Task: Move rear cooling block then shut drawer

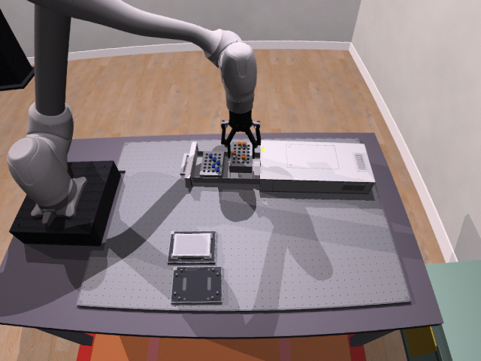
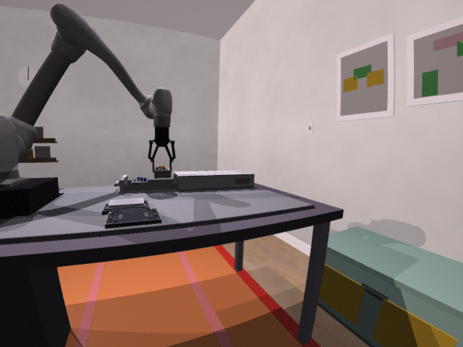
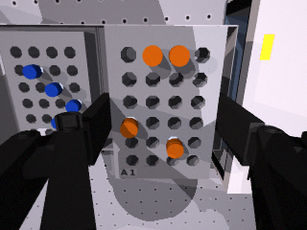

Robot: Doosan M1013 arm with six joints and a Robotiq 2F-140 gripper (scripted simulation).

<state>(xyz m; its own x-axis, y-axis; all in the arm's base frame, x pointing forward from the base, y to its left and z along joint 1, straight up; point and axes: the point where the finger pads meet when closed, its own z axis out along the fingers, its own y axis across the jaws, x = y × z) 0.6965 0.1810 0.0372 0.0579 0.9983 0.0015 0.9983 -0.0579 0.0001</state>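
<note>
My hand is 80 mm past the drawer and 80 mm above it. Round my hand: deck slot D2: 150 mm behind, 470 mm to the right, 110 mm below; then cooling block: 30 mm below; then cooler COLD: 110 mm ahead, 10 mm to the right, 80 mm below.
</note>
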